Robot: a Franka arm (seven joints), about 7 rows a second.
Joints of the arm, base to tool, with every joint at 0 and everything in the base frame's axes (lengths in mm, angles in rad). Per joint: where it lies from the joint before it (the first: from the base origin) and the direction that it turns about. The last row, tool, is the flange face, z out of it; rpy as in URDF.
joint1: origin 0 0 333 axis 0 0 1
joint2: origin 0 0 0 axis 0 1 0
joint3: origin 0 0 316 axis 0 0 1
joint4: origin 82.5 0 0 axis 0 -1 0
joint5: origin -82.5 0 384 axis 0 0 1
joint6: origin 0 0 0 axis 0 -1 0
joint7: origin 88 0 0 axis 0 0 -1
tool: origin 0 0 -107 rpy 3.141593 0 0
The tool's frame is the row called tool.
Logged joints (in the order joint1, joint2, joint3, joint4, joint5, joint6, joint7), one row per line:
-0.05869, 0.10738, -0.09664, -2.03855, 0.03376, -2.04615, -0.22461
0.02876, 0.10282, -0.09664, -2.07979, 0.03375, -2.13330, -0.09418
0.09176, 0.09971, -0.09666, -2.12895, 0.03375, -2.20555, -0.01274
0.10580, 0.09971, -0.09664, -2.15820, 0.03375, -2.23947, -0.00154
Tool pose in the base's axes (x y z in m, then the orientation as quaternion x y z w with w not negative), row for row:
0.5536, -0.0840, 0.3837, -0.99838, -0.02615, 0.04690, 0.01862
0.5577, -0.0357, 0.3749, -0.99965, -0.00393, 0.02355, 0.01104
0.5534, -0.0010, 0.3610, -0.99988, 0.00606, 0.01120, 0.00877
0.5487, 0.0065, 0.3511, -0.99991, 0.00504, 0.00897, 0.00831
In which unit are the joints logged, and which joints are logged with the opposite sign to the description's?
The joints are logged in radians. Opposite sign: joint6.
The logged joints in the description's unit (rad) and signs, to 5 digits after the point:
-0.05869, 0.10738, -0.09664, -2.03855, 0.03376, 2.04615, -0.22461
0.02876, 0.10282, -0.09664, -2.07979, 0.03375, 2.13330, -0.09418
0.09176, 0.09971, -0.09666, -2.12895, 0.03375, 2.20555, -0.01274
0.10580, 0.09971, -0.09664, -2.15820, 0.03375, 2.23947, -0.00154

